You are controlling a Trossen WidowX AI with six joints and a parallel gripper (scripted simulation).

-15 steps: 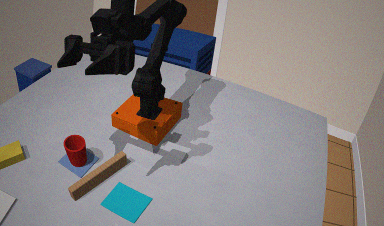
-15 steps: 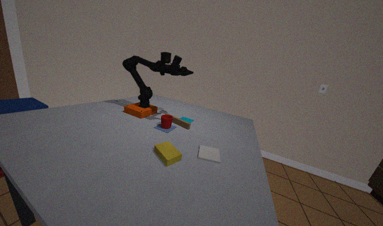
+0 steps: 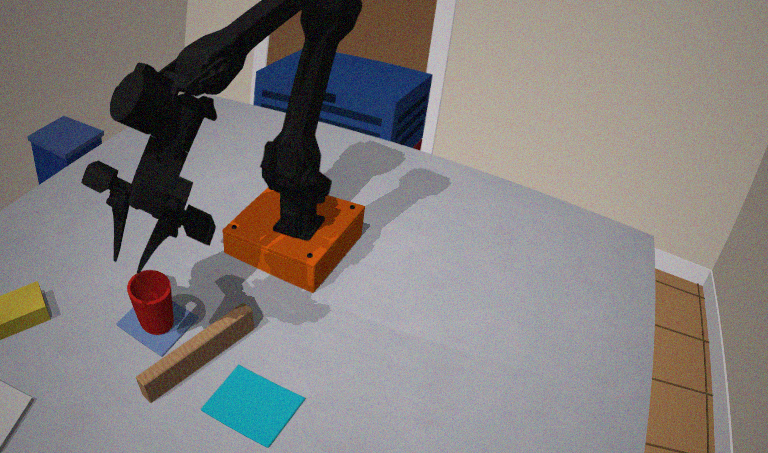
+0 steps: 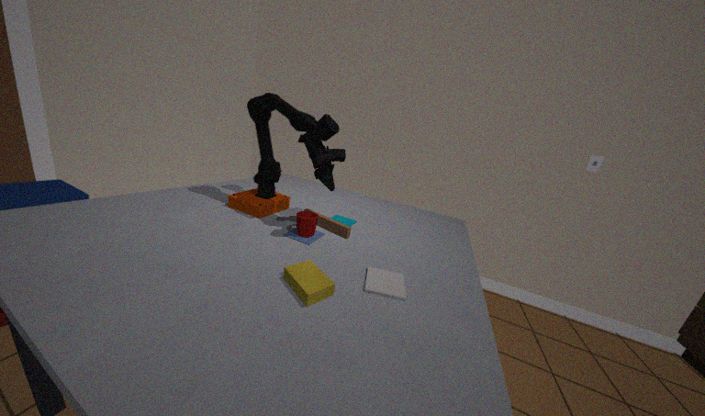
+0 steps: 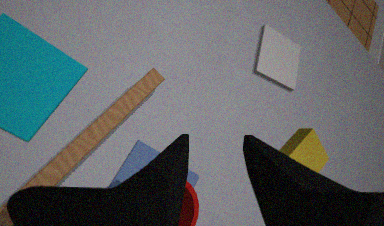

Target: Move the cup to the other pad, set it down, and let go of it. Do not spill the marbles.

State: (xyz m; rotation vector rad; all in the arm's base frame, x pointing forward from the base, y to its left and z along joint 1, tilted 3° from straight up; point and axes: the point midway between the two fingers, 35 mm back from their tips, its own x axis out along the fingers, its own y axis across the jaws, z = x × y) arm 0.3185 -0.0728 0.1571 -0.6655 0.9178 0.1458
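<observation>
Right now the red cup is 7 cm behind my gripper tip, 4 cm to the right of it and 13 cm below it. The rest, counted from my gripper tip: wooden bar 4 cm behind, 7 cm to the left, 16 cm below; blue-grey pad 7 cm behind, 4 cm to the right, 18 cm below; green marble 9 cm behind, 4 cm to the right, 16 cm below.
</observation>
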